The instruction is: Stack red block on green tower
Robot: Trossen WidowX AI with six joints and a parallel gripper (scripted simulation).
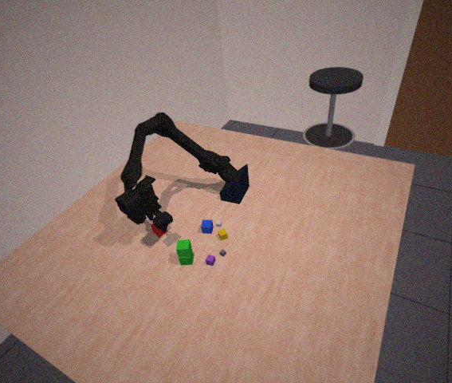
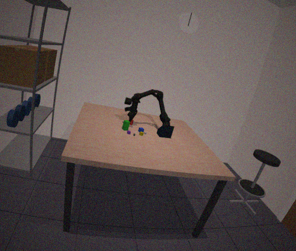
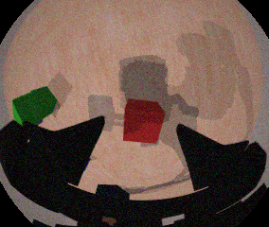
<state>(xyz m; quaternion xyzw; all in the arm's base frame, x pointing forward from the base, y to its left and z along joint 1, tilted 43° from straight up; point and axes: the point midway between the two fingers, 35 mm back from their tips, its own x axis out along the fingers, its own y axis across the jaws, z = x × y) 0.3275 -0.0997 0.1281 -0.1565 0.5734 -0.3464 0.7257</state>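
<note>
Now: gripper tip 4 cm short of the purple block, 26 cm to the right of it and 2 cm above it. Round my gripper tip: blue block: 9 cm behind, 17 cm to the left, 2 cm below; yellow block: 8 cm behind, 24 cm to the left, 2 cm below.
</note>
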